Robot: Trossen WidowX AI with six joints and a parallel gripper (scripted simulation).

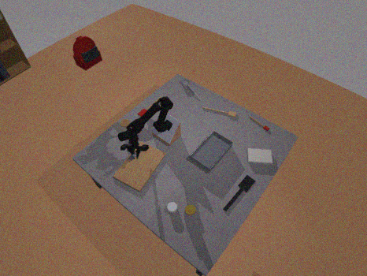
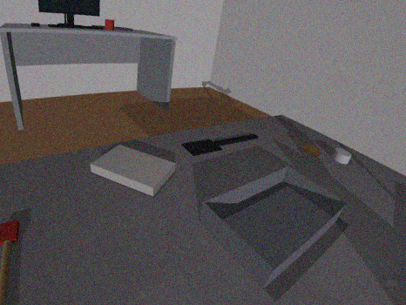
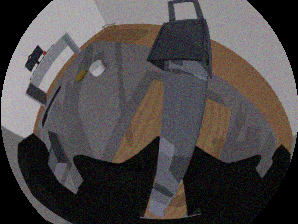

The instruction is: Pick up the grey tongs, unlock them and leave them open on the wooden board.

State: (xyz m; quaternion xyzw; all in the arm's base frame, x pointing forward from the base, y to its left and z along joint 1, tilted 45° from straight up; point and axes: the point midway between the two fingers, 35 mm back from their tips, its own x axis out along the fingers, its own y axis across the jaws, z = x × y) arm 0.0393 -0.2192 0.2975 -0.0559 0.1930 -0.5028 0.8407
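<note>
Now: the wooden board 2 cm behind my gripper tip, 3 cm to the left of it and 14 cm below it. Also, from my gripper tip: grey roasting tin: 31 cm ahead, 46 cm to the left, 12 cm below; yellow puck: 49 cm ahead, 1 cm to the left, 14 cm below; white puck: 39 cm ahead, 6 cm to the right, 13 cm below.
</note>
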